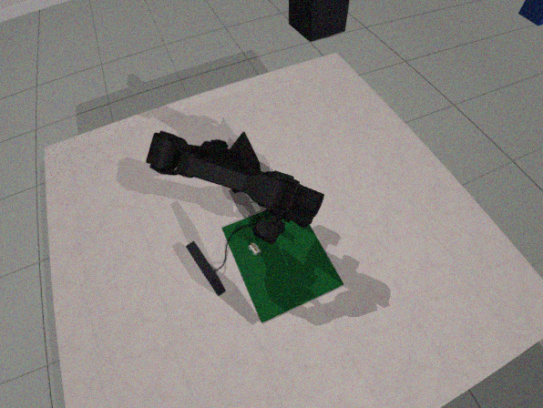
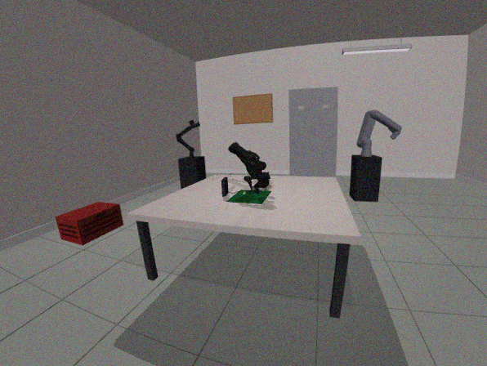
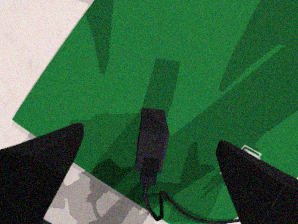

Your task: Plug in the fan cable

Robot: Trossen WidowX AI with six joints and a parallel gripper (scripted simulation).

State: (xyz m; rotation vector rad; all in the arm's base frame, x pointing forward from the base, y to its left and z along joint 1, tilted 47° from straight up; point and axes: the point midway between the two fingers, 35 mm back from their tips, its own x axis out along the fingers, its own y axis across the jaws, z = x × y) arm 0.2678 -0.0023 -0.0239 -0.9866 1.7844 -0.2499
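Now: gripper tip 10 mm past the black plug and 10 mm above it. From my gripper tip the other things lie so: black fan (230 mm to the right, 30 mm ahead, 20 mm above); then white fan header (100 mm to the right, 40 mm below, 20 mm ahead); then green board (70 mm ahead, 50 mm below, 40 mm to the right).
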